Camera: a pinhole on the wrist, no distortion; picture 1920 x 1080 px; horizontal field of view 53.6 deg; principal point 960.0 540.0 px. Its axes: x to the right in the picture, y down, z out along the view. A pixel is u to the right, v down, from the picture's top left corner.
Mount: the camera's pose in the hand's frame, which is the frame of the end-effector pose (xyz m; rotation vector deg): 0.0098 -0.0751 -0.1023 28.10 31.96 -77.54
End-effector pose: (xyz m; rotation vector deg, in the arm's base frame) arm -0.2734 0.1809 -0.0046 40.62 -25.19 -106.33
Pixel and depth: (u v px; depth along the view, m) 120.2 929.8 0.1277
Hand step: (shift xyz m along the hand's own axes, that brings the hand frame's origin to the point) 0.0401 -0.1078 0.0326
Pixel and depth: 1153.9 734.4 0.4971
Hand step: 0.1112 -0.4171 0.2513
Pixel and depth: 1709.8 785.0 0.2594
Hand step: 0.0791 -0.3105 0.0343
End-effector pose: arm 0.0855 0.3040 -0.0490 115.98 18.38 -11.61
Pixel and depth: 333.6 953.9 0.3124
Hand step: 0.0923 -0.1814 0.2055
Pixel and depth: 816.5 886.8 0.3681
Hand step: 0.1059 -0.2738 0.2011
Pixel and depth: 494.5 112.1 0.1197
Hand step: -0.0097 -0.1317 0.0087
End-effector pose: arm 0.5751 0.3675 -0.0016 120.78 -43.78 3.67
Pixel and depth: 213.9 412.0 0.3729
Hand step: 0.0003 -0.2004 0.2789
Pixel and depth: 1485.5 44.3 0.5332
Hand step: -0.0610 -0.5429 0.2163
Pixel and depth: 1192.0 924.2 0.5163
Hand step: 0.1674 -0.4303 0.2588
